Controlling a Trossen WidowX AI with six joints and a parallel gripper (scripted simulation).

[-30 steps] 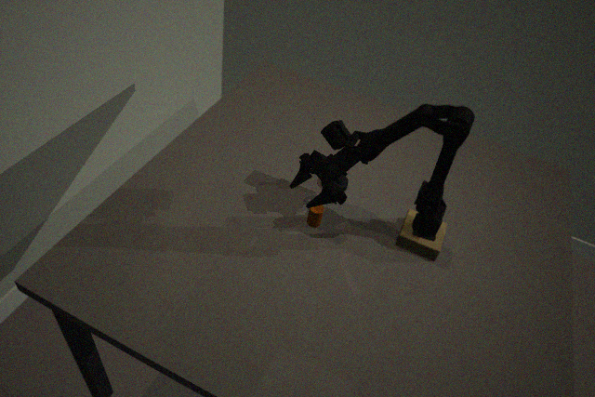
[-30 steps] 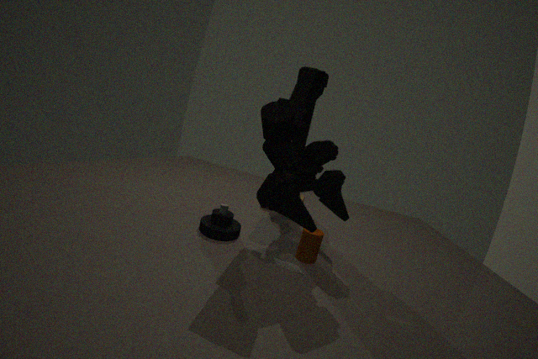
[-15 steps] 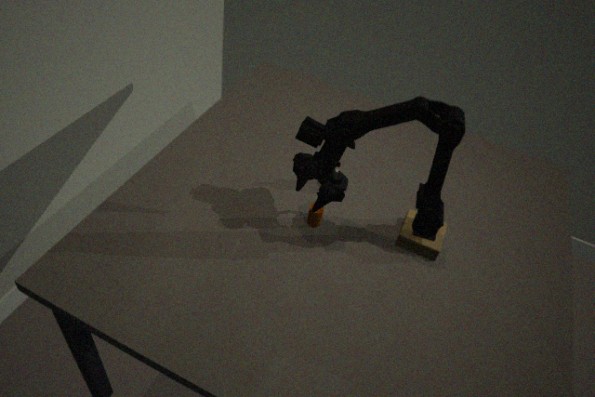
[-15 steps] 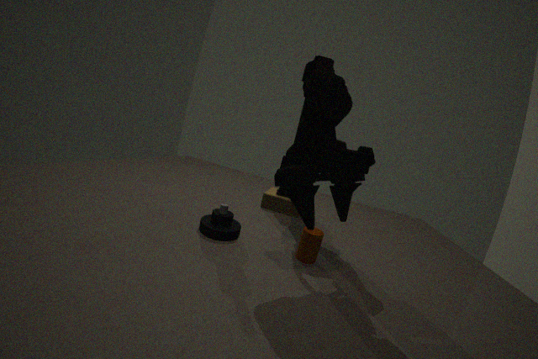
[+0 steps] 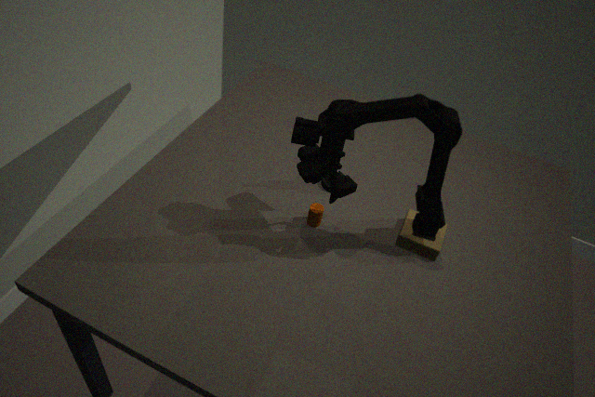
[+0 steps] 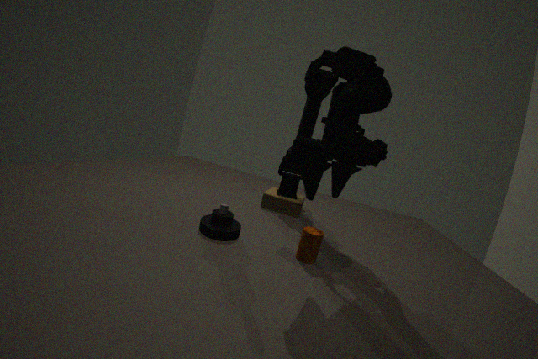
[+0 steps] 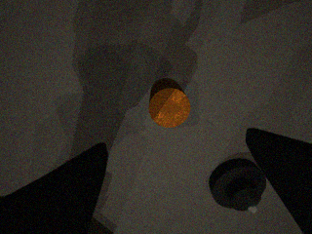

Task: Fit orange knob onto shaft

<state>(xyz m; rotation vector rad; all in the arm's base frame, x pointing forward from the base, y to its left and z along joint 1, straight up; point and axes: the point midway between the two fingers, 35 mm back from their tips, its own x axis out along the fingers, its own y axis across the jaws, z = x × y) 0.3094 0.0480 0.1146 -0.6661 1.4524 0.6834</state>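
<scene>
My gripper tip is 80 mm above the orange knob. From my gripper tip the other things lie so: round black pedestal: 180 mm to the right, 90 mm below, 20 mm behind.
</scene>
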